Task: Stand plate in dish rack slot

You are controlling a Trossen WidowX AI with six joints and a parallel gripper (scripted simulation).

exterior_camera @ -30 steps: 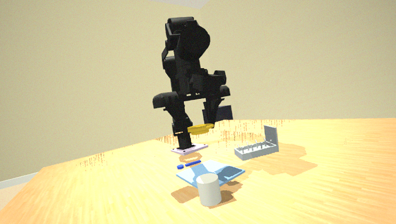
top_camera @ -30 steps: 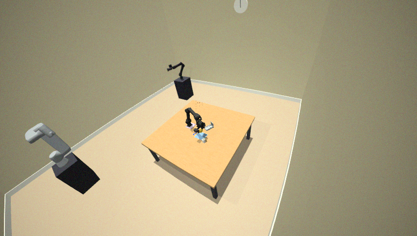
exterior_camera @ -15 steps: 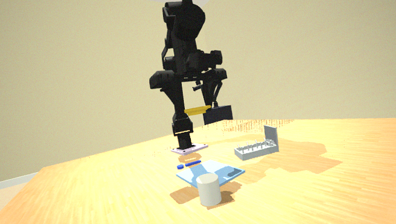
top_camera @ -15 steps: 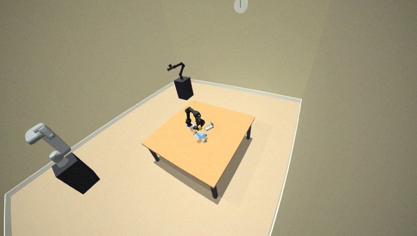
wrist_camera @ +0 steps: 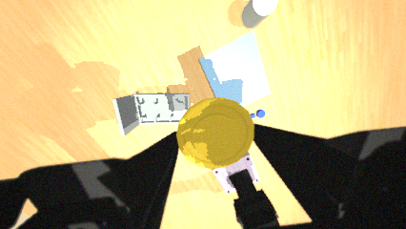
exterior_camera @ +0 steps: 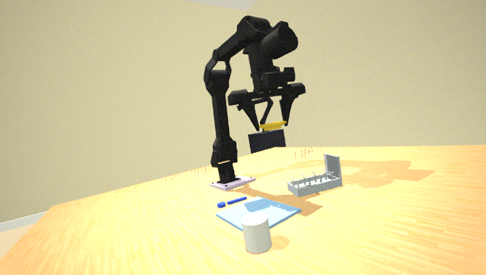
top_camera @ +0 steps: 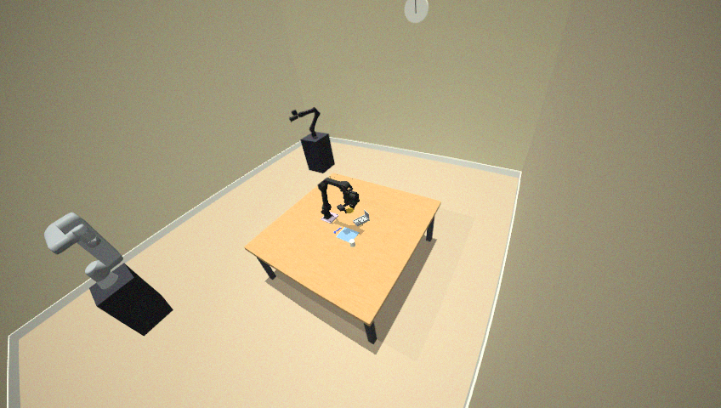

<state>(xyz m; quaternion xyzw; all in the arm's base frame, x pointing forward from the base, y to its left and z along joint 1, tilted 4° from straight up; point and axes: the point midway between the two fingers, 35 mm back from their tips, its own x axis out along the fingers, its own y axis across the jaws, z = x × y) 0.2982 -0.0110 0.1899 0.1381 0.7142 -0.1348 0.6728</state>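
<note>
The grey dish rack is 160 mm below my gripper tip, 90 mm to the left of it and 30 mm ahead of it. Also, from my gripper tip: blue spoon: 180 mm below, 100 mm to the right, 100 mm behind; then yellow plate: 10 mm above; then white cup: 170 mm to the right, 160 mm below, 110 mm ahead.
</note>
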